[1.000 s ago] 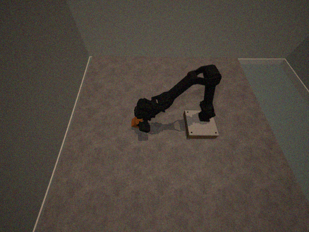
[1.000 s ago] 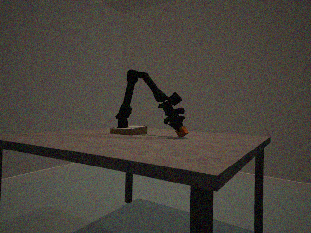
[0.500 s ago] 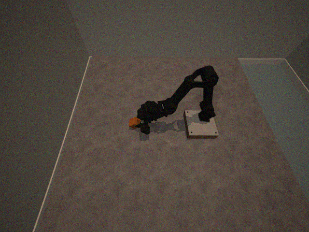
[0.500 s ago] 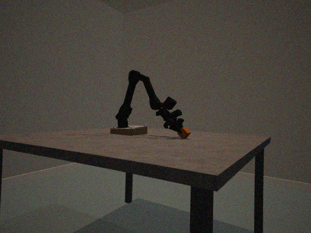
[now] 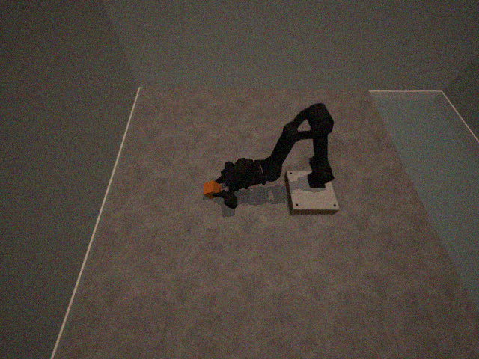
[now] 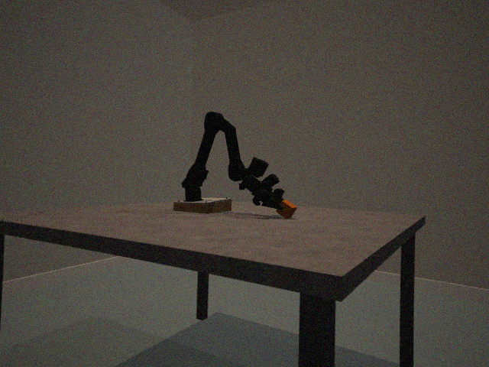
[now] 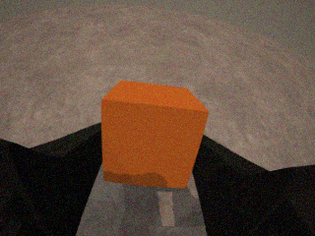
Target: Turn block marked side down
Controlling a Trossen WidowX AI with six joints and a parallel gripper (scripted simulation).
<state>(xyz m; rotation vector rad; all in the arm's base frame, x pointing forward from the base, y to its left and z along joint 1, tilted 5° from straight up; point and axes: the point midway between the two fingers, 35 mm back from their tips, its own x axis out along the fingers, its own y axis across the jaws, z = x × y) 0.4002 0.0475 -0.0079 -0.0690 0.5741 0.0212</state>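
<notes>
My gripper tip is now 1 cm above the orange block.
</notes>
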